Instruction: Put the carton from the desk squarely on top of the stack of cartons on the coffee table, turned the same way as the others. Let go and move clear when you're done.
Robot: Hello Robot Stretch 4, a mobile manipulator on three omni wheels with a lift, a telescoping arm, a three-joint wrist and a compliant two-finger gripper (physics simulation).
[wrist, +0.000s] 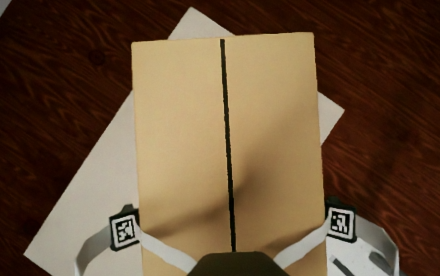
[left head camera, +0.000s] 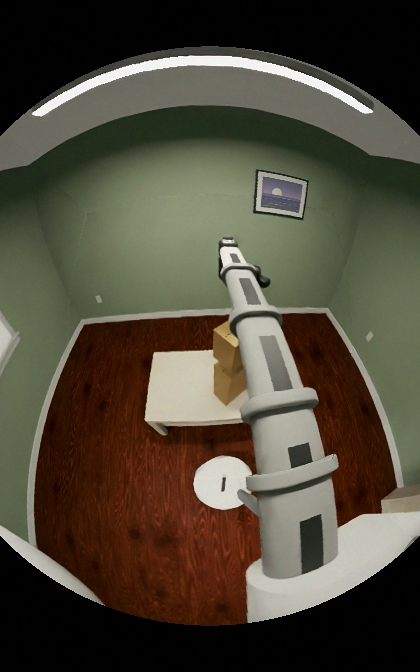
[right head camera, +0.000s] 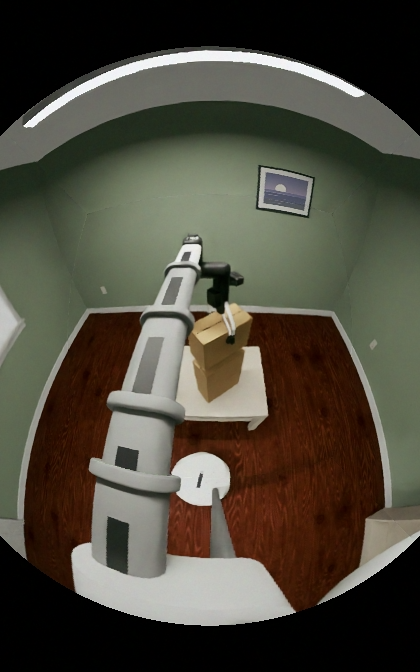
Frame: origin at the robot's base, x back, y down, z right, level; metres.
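Seen in the pictures: robot's base at its link origin: (left head camera: 222, 481) (right head camera: 201, 477).
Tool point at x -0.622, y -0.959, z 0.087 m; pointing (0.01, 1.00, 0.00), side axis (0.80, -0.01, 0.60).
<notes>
Offsets run from my tool point to a thing's top centre.
My gripper (right head camera: 220, 327) (wrist: 232, 227) is shut on the tan carton @[dx -0.002, dy -0.061, dz +0.002 m] (left head camera: 225, 347) (right head camera: 217, 350) (wrist: 180, 125), with a fingertip against each side in the wrist view. The held carton is upright, directly over the stacked carton @[dx +0.000, dy +0.176, dz +0.004 m] (left head camera: 227, 385) (right head camera: 217, 382) on the white coffee table (left head camera: 180, 385) (right head camera: 255, 390) (wrist: 90, 200). Both look turned about the same way. I cannot tell whether they touch or a small gap remains. In the wrist view the held carton hides the stack. In the left head view the arm hides the gripper and the cartons' right side.
The extended arm (left head camera: 270, 360) (right head camera: 152, 360) reaches over the table. A white round disc (left head camera: 210, 482) (right head camera: 215, 485) is low in front of the table. A beige piece of furniture (left head camera: 402, 500) (right head camera: 385, 530) shows at the lower right. A framed picture (left head camera: 281, 195) (right head camera: 285, 191) hangs on the far wall.
</notes>
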